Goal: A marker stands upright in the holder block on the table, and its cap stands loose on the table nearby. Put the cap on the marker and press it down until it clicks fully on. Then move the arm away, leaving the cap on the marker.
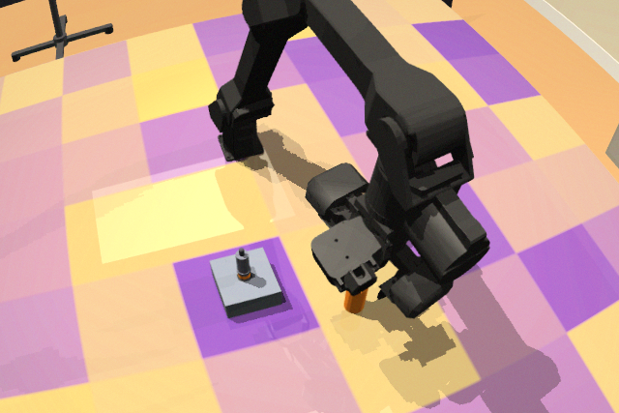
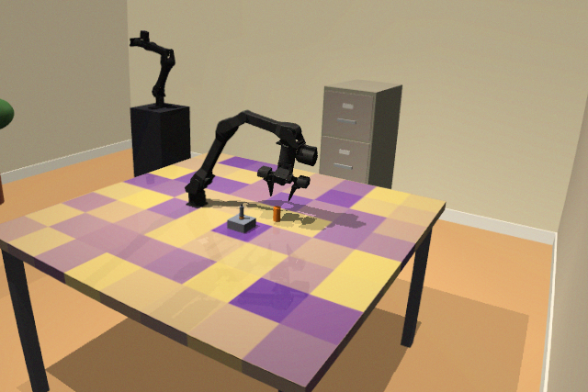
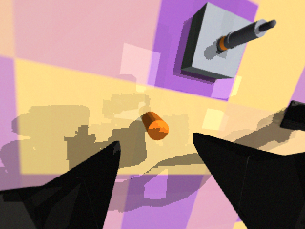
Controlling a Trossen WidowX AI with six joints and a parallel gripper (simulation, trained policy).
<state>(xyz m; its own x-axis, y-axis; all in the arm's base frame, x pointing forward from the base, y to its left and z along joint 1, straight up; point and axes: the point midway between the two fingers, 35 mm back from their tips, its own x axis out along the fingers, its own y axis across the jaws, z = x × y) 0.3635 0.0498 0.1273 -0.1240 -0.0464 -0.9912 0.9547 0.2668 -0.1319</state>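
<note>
Now: the orange cap 7 cm below my gripper tip and 1 cm behind it. From my gripper tip the other things lie so: grey holder block (12 cm to the right, 9 cm behind, 8 cm below).
</note>
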